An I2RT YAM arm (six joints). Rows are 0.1 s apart.
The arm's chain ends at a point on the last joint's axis. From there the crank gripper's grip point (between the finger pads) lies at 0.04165 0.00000 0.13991 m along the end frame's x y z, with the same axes.
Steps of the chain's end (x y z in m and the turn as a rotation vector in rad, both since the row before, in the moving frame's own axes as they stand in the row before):
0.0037, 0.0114, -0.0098, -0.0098, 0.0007, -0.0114
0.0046, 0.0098, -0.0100, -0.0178, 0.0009, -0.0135
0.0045, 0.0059, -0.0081, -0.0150, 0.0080, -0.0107
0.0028, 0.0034, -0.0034, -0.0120, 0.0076, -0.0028
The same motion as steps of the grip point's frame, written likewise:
0.0038, 0.0123, -0.0098, -0.0098, 0.0007, -0.0114
0.0047, 0.0117, -0.0101, -0.0178, 0.0009, -0.0135
0.0056, 0.0075, -0.0085, -0.0150, 0.0080, -0.0107
0.0039, 0.0050, -0.0037, -0.0120, 0.0076, -0.0028

